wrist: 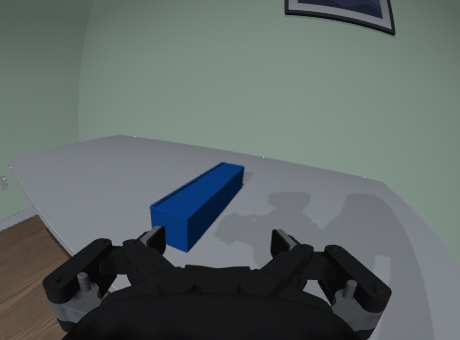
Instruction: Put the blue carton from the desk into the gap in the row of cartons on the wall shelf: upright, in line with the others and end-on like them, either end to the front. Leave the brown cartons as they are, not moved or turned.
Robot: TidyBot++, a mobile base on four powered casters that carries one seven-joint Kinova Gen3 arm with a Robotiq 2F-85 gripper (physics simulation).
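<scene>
The blue carton [200, 200] lies on the grey desk [90, 170], its long side running from near left to far right, with a dark line along its upper left edge. My gripper [217, 240] is open, its two fingers wide apart, with nothing between the pads. The carton is ahead of the fingers and left of the middle between them; its near end shows just beyond the left fingertip. Whether the left finger touches it I cannot tell. The wall shelf and the brown cartons do not show in the wrist view.
A green wall [200, 90] stands behind the desk, with a framed picture [340, 16] high at the right. The desk's left edge drops to a wooden floor [25, 250] at the lower left. A wall socket [4, 181] shows at the far left. Shadows fall on the desk right of the carton.
</scene>
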